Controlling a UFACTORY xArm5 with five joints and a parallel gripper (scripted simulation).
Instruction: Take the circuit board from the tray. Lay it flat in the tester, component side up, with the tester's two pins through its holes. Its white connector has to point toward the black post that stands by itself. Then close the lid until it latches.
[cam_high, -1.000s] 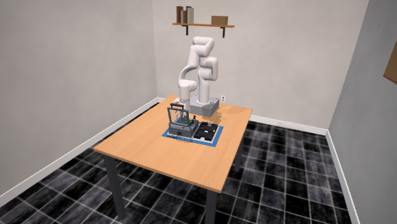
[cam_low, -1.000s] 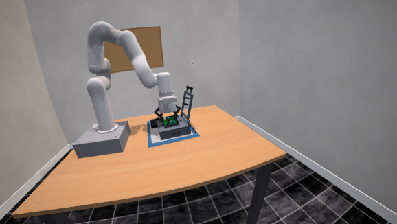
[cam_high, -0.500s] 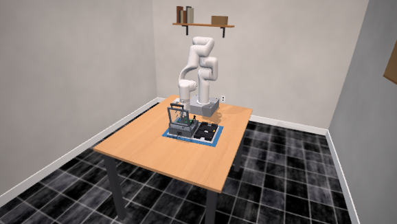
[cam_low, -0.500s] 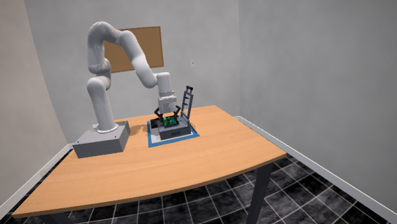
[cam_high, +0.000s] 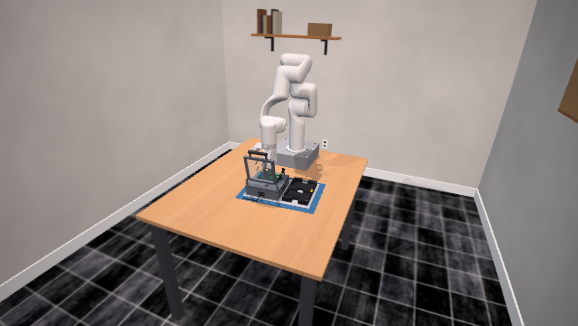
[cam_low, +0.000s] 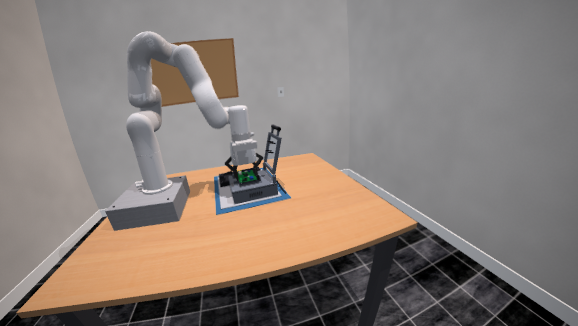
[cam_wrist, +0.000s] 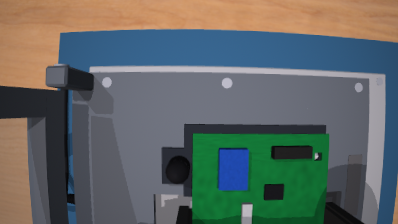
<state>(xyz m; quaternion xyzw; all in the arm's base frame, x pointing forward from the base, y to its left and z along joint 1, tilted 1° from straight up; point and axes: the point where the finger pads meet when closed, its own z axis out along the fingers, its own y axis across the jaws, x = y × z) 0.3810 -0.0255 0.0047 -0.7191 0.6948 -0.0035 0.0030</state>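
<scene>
Now: hand right at the green circuit board. From my hand the other things lie so: clear-windowed lid: 12 cm ahead, 10 cm above; then tester: 4 cm to the left, 3 cm ahead, 3 cm above.
</scene>
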